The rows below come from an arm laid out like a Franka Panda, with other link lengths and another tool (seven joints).
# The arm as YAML. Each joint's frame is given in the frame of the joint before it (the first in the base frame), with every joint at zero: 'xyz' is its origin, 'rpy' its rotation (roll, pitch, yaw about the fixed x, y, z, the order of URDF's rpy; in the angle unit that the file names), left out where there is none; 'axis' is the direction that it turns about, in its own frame. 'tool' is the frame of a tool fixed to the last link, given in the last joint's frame.
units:
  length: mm
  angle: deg
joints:
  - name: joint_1
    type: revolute
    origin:
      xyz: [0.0, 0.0, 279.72]
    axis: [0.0, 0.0, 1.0]
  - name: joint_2
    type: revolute
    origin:
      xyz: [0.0, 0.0, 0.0]
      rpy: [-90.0, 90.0, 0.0]
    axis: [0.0, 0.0, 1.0]
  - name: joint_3
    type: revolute
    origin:
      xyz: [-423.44, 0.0, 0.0]
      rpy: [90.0, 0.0, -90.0]
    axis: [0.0, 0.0, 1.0]
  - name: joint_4
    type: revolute
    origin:
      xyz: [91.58, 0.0, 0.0]
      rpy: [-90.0, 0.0, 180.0]
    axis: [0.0, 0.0, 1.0]
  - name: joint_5
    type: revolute
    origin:
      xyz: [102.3, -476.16, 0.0]
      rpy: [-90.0, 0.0, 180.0]
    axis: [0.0, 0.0, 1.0]
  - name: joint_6
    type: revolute
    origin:
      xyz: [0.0, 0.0, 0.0]
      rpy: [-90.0, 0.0, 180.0]
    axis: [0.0, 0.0, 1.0]
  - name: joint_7
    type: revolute
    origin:
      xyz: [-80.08, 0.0, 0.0]
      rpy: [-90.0, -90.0, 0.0]
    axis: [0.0, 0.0, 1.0]
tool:
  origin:
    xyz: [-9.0, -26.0, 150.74]
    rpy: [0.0, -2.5, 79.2]
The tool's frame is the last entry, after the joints.
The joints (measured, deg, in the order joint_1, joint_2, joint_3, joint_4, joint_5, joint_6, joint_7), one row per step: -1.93 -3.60 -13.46 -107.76 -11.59 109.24 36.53; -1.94 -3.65 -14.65 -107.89 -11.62 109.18 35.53; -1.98 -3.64 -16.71 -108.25 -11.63 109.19 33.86; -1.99 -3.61 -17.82 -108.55 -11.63 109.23 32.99; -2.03 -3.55 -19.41 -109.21 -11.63 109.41 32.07; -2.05 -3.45 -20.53 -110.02 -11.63 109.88 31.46; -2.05 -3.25 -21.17 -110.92 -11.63 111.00 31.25; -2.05 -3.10 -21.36 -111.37 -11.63 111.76 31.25; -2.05 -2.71 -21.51 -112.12 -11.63 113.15 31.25; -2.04 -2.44 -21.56 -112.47 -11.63 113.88 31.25; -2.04 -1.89 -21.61 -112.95 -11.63 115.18 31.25
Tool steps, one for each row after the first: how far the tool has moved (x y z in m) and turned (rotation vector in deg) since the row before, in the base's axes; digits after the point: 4 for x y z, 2 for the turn. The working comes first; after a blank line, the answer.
Tool pose at each row, in the base's axes (x y z in m, rotation vector in deg; the steps are taken from these numbers as rounded here): 0.6393 -0.2105 0.5522 55.14 161.89 -15.87; 0.6342 -0.2237 0.5509 55.51 162.12 -16.00; 0.6251 -0.2463 0.5464 56.28 162.61 -16.17; 0.6199 -0.2581 0.5426 56.73 162.95 -16.25; 0.6115 -0.2749 0.5349 57.86 163.39 -16.32; 0.6054 -0.2862 0.5259 58.62 163.76 -16.34; 0.6033 -0.2923 0.5163 58.95 163.70 -16.33; 0.6034 -0.2941 0.5114 58.99 163.53 -16.33; 0.6053 -0.2953 0.5021 58.78 163.33 -16.39; 0.6069 -0.2956 0.4970 58.62 163.25 -16.46; 0.6103 -0.2961 0.4886 58.28 163.04 -16.61

-0.0051 -0.0132 -0.0013 0.06 0.33 -0.22; -0.0091 -0.0226 -0.0045 0.18 0.66 -0.45; -0.0052 -0.0118 -0.0038 0.14 0.43 -0.25; -0.0084 -0.0168 -0.0077 0.28 0.68 -0.68; -0.0061 -0.0113 -0.0090 0.23 0.52 -0.44; -0.0021 -0.0061 -0.0096 0.03 0.02 -0.22; 0.0001 -0.0018 -0.0049 -0.06 -0.14 -0.05; 0.0019 -0.0012 -0.0093 -0.14 -0.21 0.11; 0.0016 -0.0003 -0.0051 -0.09 -0.09 0.09; 0.0034 -0.0005 -0.0084 -0.21 -0.22 0.19
